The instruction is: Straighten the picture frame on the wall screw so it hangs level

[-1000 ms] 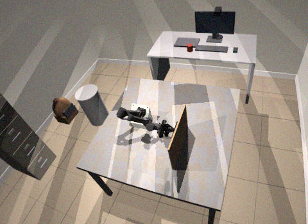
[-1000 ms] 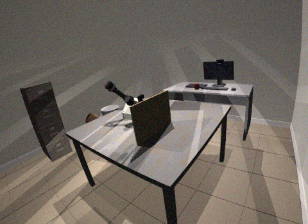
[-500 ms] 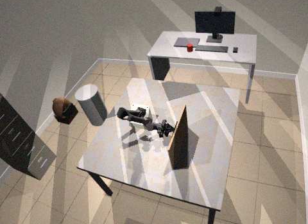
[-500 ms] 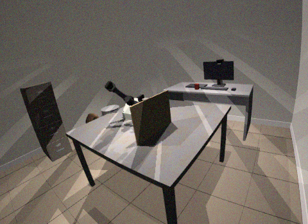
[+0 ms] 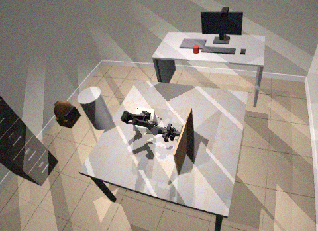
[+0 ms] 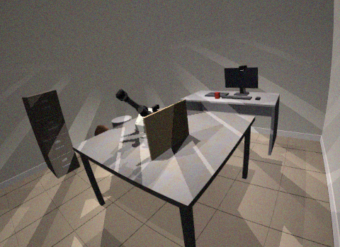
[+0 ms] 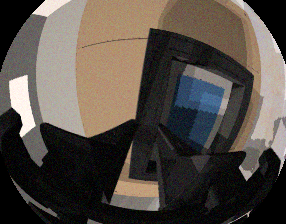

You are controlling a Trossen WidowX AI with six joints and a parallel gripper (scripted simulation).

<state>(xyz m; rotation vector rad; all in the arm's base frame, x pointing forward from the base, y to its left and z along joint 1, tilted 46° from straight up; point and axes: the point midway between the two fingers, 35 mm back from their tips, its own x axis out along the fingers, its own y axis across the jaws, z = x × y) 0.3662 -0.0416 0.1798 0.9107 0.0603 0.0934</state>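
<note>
Now: gripper tip 1 cm short of the picture frame, 1 cm to the right of it and 5 cm above it. Also, from my gripper tip: tan board wall: 2 cm ahead, 1 cm to the right, 7 cm below.
</note>
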